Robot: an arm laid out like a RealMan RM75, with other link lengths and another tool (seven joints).
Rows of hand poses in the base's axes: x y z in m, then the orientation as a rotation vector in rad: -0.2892, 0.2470, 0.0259, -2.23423, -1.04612, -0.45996; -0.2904, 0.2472, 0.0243, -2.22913, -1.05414, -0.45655; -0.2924, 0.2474, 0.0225, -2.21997, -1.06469, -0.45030; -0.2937, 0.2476, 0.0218, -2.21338, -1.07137, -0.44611; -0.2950, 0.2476, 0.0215, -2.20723, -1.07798, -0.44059; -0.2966, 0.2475, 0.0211, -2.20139, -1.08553, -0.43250; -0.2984, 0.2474, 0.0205, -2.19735, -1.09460, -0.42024; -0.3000, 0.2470, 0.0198, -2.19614, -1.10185, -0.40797; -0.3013, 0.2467, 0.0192, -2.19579, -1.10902, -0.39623; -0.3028, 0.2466, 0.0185, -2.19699, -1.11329, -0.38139; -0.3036, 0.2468, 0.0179, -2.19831, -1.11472, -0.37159; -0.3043, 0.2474, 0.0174, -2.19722, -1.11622, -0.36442
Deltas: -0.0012, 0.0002, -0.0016, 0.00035, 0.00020, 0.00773; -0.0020, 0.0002, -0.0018, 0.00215, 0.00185, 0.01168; -0.0013, 0.0002, -0.0007, 0.00195, 0.00144, 0.00780; -0.0013, 0.0000, -0.0003, 0.00133, 0.00231, 0.00793; -0.0016, -0.0001, -0.0004, 0.00014, 0.00368, 0.00903; -0.0018, -0.0001, -0.0006, -0.00287, 0.00566, 0.01024; -0.0016, -0.0004, -0.0007, -0.00453, 0.00586, 0.00797; -0.0013, -0.0003, -0.0006, -0.00516, 0.00535, 0.00740; -0.0015, -0.0001, -0.0007, -0.00597, 0.00831, 0.00585; -0.0008, 0.0002, -0.0006, -0.00385, 0.00592, 0.00282; -0.0007, 0.0006, -0.0005, -0.00131, 0.00454, 0.00320
